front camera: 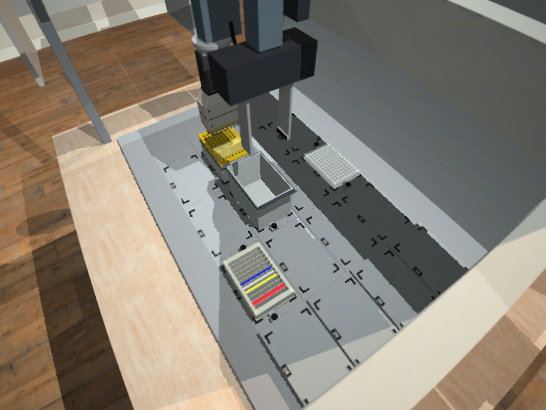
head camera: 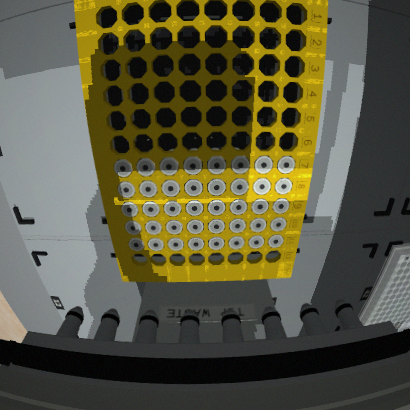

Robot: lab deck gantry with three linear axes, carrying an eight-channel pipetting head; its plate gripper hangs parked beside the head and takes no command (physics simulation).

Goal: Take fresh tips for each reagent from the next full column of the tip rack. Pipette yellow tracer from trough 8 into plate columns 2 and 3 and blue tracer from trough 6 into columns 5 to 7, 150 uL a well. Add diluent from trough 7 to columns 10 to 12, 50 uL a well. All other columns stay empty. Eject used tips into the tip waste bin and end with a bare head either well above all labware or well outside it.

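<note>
The pipetting head (front camera: 218,114) is low over the far end of the yellow tip rack (front camera: 223,145) (head camera: 287,272). Its eight nozzles (head camera: 190,327) look bare in the head view. Rack columns 1 to 6 are empty, 7 to 11 hold tips, and 12 looks empty. The parked plate gripper (front camera: 266,142) is open, with nothing between its fingers. The tip waste bin (front camera: 281,202) (head camera: 205,295) stands beside the rack. The trough block (front camera: 276,306) shows blue, yellow and red strips, with a pale strip between blue and yellow. The white plate (front camera: 331,165) (head camera: 392,295) shows no colour.
The gripper's fingers hang between the bin and the white plate in the front view, one close to the bin's far rim. The bin's tall walls stand between the tip rack and the trough block. A dark side wall (front camera: 425,125) rises beyond the plate.
</note>
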